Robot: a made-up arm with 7 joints. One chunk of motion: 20 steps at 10 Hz.
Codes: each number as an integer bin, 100 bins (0 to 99) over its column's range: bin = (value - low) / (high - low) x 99, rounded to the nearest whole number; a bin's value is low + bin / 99 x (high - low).
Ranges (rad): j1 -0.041..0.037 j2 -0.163..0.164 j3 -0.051..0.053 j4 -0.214..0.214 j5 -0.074..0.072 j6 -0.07..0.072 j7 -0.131..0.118
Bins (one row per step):
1: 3 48 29 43 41 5 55
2: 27 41 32 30 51 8 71
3: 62 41 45 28 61 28 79
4: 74 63 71 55 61 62 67
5: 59 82 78 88 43 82 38
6: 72 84 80 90 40 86 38
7: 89 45 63 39 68 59 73
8: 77 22 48 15 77 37 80
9: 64 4 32 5 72 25 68
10: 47 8 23 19 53 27 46
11: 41 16 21 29 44 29 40
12: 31 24 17 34 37 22 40
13: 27 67 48 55 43 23 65
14: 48 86 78 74 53 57 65
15: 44 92 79 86 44 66 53
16: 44 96 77 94 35 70 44
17: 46 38 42 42 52 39 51
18: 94 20 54 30 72 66 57
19: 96 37 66 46 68 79 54
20: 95 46 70 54 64 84 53
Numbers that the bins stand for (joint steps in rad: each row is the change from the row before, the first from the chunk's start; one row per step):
1: -0.03864 -0.00445 -0.02054 -0.02810 -0.01354 -0.06283 0.00733
2: -0.01973 -0.02758 -0.01738 -0.08430 0.00121 -0.05853 0.04758
3: 0.00785 -0.02758 -0.00373 -0.09295 0.01596 -0.02984 0.06770
4: 0.01730 0.04509 0.02359 0.02378 0.01596 0.01893 0.03752
5: 0.00548 0.10785 0.03094 0.16644 -0.01059 0.04762 -0.03542
6: 0.01573 0.11445 0.03304 0.17509 -0.01501 0.05335 -0.03542
7: 0.02912 -0.01436 0.01518 -0.04539 0.02628 0.01463 0.05261
8: 0.01967 -0.09033 -0.00058 -0.14915 0.03956 -0.01693 0.07021
9: 0.00942 -0.14979 -0.01738 -0.19238 0.03218 -0.03414 0.04003
10: -0.00397 -0.13658 -0.02684 -0.13186 0.00416 -0.03127 -0.01530
11: -0.00870 -0.11015 -0.02894 -0.08863 -0.00911 -0.02840 -0.03039
12: -0.01658 -0.08373 -0.03314 -0.06701 -0.01943 -0.03844 -0.03039
13: -0.01973 0.05830 -0.00058 0.02378 -0.01059 -0.03701 0.03248
14: -0.00318 0.12106 0.03094 0.10592 0.00416 0.01176 0.03248
15: -0.00633 0.14088 0.03199 0.15780 -0.00911 0.02467 0.00230
16: -0.00633 0.15409 0.02989 0.19238 -0.02238 0.03040 -0.02033
17: -0.00476 -0.03748 -0.00688 -0.03242 0.00269 -0.01406 -0.00273
18: 0.03306 -0.09694 0.00573 -0.08430 0.03218 0.02467 0.01236
19: 0.03464 -0.04079 0.01833 -0.01513 0.02628 0.04331 0.00482
20: 0.03385 -0.01106 0.02254 0.01945 0.02038 0.05048 0.00230

